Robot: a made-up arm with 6 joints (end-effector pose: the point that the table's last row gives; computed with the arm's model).
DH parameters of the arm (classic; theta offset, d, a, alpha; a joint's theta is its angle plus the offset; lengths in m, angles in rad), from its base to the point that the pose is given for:
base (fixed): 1.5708 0.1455 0 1.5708
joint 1: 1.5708 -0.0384 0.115 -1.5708
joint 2: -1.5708 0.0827 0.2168 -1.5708
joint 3: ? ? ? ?
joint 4: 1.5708 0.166 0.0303 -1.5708
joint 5: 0 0.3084 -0.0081 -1.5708
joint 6: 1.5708 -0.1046 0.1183 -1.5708
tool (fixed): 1.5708 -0.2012 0 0
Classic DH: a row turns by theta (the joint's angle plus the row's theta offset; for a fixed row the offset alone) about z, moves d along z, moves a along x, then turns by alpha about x.
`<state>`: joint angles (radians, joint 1 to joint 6).
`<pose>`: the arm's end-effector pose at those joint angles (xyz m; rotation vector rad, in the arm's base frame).
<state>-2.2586 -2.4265 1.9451 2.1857 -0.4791 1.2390</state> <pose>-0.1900 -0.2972 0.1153 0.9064 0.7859 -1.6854</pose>
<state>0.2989 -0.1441 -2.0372 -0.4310 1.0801 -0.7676</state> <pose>0.2421 -0.1028 -0.0592 1.1524 0.7177 -2.5380</pose>
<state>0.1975 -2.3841 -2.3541 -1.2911 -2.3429 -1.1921</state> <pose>-0.3578 -0.3900 0.2533 -0.2040 2.0291 0.8301</pose>
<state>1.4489 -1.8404 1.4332 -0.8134 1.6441 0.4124</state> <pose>-0.1802 0.1884 0.0523 -0.3788 -0.1942 2.6277</pose>
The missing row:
joint 3: -1.5708 0.1195 0.1111 -1.5708
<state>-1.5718 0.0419 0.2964 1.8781 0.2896 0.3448</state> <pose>0.3709 0.4341 0.1271 -0.0363 0.5702 0.1387</pose>
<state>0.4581 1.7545 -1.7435 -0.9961 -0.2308 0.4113</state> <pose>0.0112 -0.3727 0.1129 0.5914 0.1065 -1.7297</pose>
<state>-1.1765 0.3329 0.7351 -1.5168 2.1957 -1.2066</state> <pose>0.3137 -0.1781 0.2676 -1.0006 -0.8052 -1.3059</pose>
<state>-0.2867 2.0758 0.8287 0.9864 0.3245 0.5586</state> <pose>-0.2944 0.2306 0.4285 -1.0254 -1.3461 1.0969</pose>
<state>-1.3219 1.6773 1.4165 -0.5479 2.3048 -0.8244</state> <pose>0.0086 0.0706 0.2778 -1.5201 -0.8359 -0.6074</pose>
